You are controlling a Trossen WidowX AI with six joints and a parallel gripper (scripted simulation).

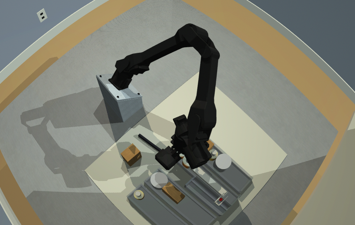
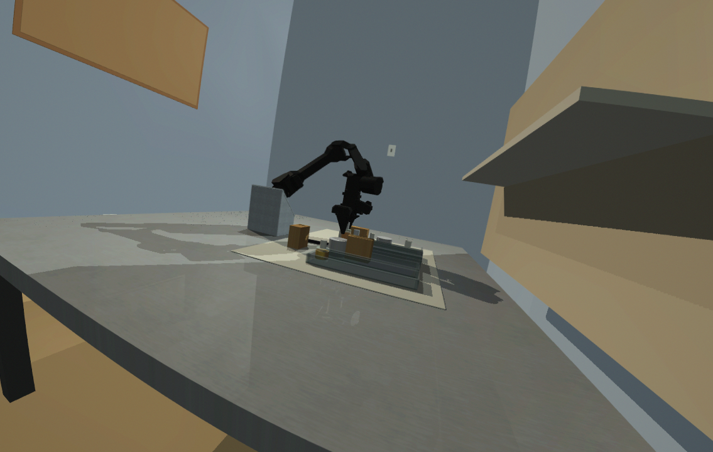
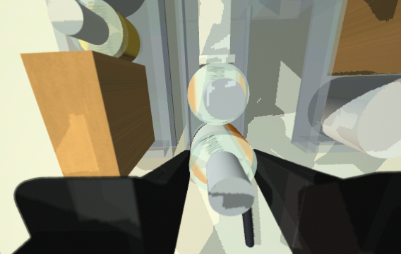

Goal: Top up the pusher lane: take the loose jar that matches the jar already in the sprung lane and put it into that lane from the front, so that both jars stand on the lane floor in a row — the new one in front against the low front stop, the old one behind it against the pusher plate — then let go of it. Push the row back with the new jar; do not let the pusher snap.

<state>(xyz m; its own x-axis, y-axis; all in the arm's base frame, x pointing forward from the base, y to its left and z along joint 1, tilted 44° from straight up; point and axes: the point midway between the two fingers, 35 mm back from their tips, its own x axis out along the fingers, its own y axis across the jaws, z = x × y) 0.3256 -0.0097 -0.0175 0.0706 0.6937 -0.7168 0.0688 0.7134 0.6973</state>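
Right now the black rod is 9 cm behind my gripper tip, 5 cm below it and 3 cm to the right of it. From my gripper tip the other things lie so: sprung lane (16 cm ahead, 3 cm to the right, 3 cm below); then red-marked part (23 cm ahead, 5 cm to the right, 2 cm above).
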